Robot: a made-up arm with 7 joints.
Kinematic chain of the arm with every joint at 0, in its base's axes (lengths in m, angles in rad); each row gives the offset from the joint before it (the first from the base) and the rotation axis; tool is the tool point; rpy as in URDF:
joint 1: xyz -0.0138 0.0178 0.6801 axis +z
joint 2: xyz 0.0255 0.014 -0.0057 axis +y
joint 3: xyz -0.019 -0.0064 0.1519 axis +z
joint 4: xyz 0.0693 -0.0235 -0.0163 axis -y
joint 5: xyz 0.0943 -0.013 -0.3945 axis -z
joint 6: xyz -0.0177 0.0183 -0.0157 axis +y
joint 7: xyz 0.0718 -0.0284 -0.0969 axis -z
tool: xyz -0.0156 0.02 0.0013 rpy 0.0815 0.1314 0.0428
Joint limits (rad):
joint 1: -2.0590..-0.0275
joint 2: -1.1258..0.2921
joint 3: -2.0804..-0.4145
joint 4: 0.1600..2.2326
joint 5: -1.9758..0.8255
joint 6: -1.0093..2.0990
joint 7: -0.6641..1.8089
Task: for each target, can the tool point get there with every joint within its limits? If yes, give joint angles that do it. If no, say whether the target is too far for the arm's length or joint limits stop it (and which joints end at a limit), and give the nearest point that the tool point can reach.
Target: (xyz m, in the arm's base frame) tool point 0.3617 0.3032 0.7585
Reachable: no: joint limits stop it (at a limit: joint 1, joint 2, joint 3, joint 4, joint 5, joint 6) | nearest point 0.3384 0.0275 0.6787 | short by 0.288 m
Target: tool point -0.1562 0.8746 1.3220
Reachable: no: too far | nearest point -0.1044 0.5630 1.0948 | short by 0.389 m
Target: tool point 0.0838 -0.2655 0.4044
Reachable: yes | joints -0.5821 -0.2156 -0.6814 0.4156 -0.1730 1.4791 0.2368
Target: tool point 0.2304 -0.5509 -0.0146
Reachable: no: too far | nearest point 0.0855 -0.3447 0.2779 | short by 0.386 m
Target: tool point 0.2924 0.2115 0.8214
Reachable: no: joint limits stop it (at a limit: joint 1, joint 2, joint 3, joint 4, joint 6, joint 7) | nearest point 0.3036 0.0030 0.7577 | short by 0.218 m
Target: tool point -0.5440 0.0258 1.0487
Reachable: yes | joints -1.5280 -0.6203 -1.2012 1.7957 0.4238 0.6694 0.8540
